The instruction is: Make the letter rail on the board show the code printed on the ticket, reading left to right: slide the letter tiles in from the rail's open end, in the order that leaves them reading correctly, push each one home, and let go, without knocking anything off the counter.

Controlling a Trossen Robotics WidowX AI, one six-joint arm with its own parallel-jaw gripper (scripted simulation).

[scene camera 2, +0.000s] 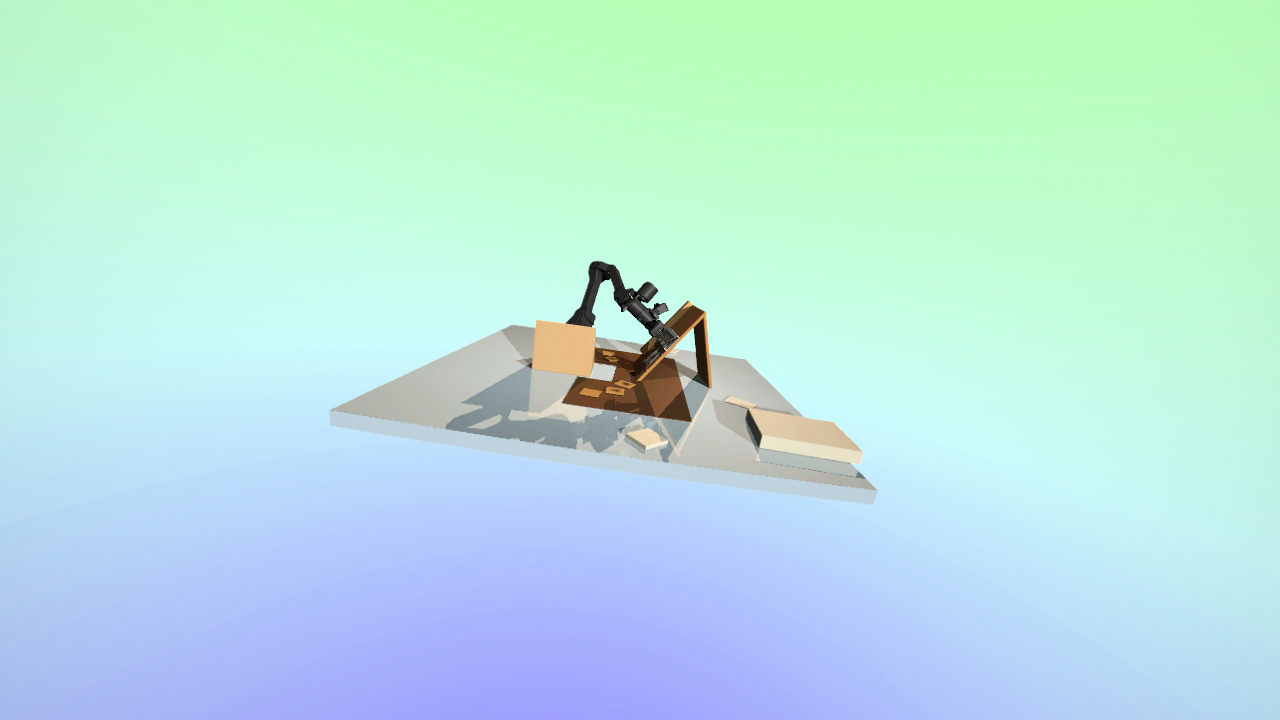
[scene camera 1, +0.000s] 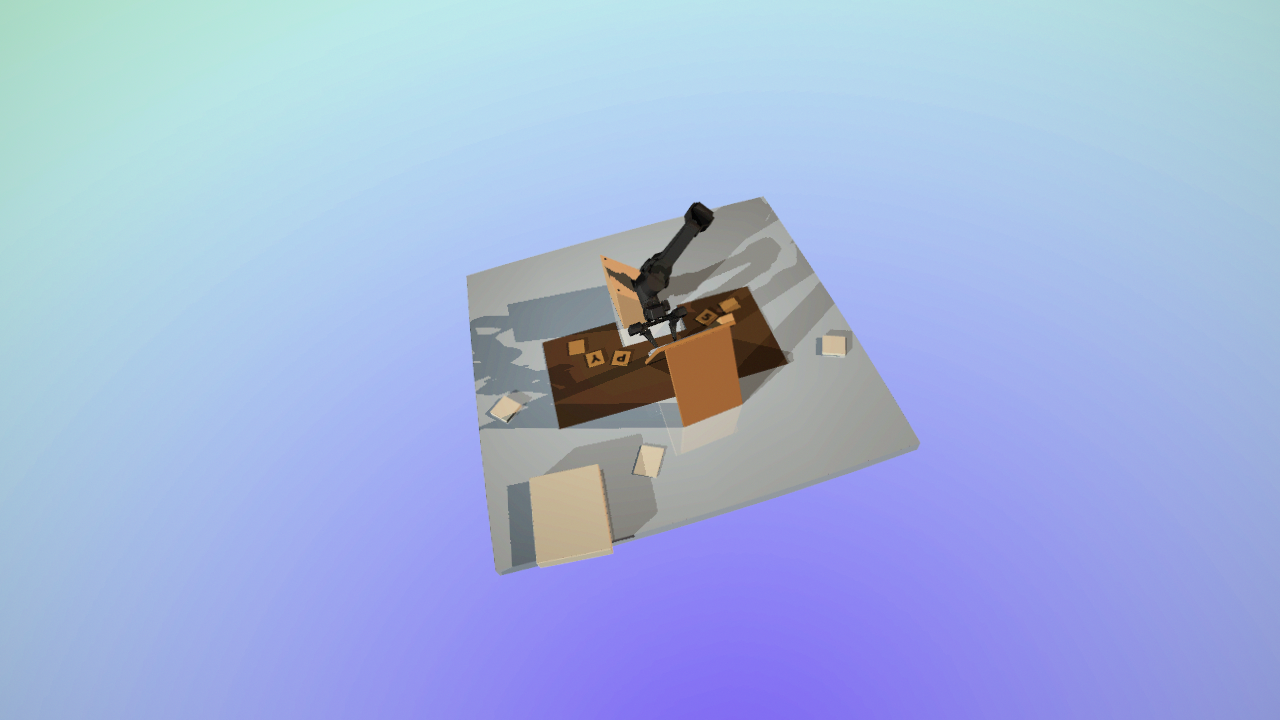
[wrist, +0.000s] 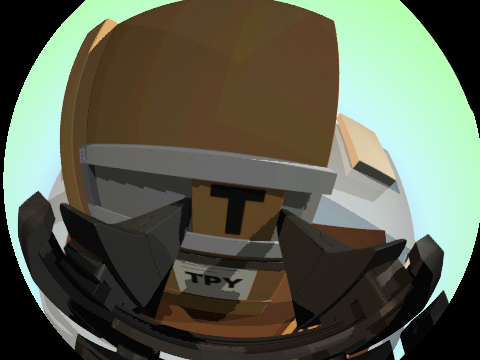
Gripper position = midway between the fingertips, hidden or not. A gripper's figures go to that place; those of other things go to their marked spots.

My gripper [scene camera 2: 669, 340] is 1.49 m from the lens. A cream box [scene camera 2: 782, 432] is 1.15 m from the lens.
